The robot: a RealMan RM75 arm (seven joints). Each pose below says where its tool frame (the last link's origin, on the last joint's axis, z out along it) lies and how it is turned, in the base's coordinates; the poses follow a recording.
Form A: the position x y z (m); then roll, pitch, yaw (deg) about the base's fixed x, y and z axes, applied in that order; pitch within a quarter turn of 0, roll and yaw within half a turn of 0.
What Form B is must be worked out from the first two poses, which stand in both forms.
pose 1, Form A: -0.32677 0.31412 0.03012 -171.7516 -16.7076 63.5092
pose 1, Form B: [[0.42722 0.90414 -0.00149 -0.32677], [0.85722 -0.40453 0.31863 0.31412], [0.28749 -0.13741 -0.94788 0.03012], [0 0 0 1]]
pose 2, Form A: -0.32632 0.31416 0.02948 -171.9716 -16.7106 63.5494
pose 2, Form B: [[0.42662 0.90443 0.00178 -0.32632], [0.85751 -0.40511 0.31712 0.31416], [0.28754 -0.13377 -0.94838 0.02948], [0 0 0 1]]
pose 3, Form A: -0.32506 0.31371 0.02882 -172.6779 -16.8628 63.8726
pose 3, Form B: [[0.42143 0.90678 0.01228 -0.32506], [0.85921 -0.40359 0.31444 0.31371], [0.29008 -0.12197 -0.94920 0.02882], [0 0 0 1]]
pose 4, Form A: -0.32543 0.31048 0.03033 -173.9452 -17.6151 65.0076
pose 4, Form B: [[0.40269 0.91479 0.03154 -0.32543], [0.86387 -0.39121 0.31732 0.31048], [0.30262 -0.10053 -0.94779 0.03033], [0 0 0 1]]
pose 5, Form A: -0.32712 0.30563 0.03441 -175.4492 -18.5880 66.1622
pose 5, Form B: [[0.38307 0.92203 0.05585 -0.32712], [0.86698 -0.37974 0.32272 0.30563], [0.31876 -0.07520 -0.94485 0.03441], [0 0 0 1]]
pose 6, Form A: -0.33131 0.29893 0.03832 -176.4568 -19.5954 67.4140
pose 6, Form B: [[0.36183 0.92950 0.07150 -0.33131], [0.86983 -0.36420 0.33280 0.29893], [0.33538 -0.05822 -0.94028 0.03832], [0 0 0 1]]
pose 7, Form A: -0.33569 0.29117 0.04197 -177.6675 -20.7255 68.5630
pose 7, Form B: [[0.34183 0.93531 0.09135 -0.33569], [0.87058 -0.35177 0.34401 0.29117], [0.35389 -0.03806 -0.93451 0.04197], [0 0 0 1]]
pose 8, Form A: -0.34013 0.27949 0.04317 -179.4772 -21.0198 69.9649
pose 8, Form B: [[0.31980 0.94057 0.11431 -0.34013], [0.87697 -0.33951 0.34010 0.27949], [0.35869 -0.00852 -0.93342 0.04317], [0 0 0 1]]
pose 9, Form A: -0.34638 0.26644 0.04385 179.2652 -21.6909 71.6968
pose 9, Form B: [[0.29181 0.94784 0.12824 -0.34638], [0.88218 -0.31852 0.34684 0.26644], [0.36960 0.01192 -0.92911 0.04385], [0 0 0 1]]
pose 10, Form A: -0.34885 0.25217 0.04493 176.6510 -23.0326 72.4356
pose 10, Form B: [[0.27772 0.94485 0.17356 -0.34885], [0.87738 -0.32305 0.35475 0.25217], [0.39125 0.05376 -0.91871 0.04493], [0 0 0 1]]
